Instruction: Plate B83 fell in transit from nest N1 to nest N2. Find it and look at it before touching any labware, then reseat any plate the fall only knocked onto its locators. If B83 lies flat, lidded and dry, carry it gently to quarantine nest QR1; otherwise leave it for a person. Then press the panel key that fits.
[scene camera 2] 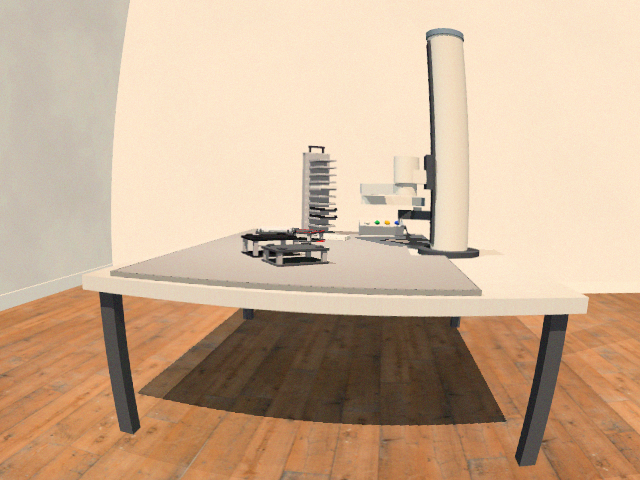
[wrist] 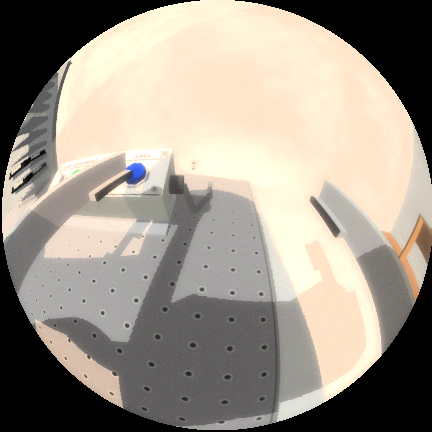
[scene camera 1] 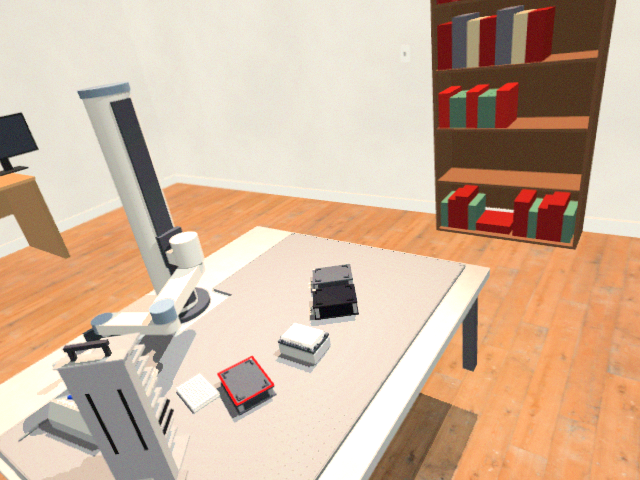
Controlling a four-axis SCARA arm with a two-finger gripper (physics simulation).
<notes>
My gripper holds nothing. A white plate sits on a white shaker station. I also see a button box.
</notes>
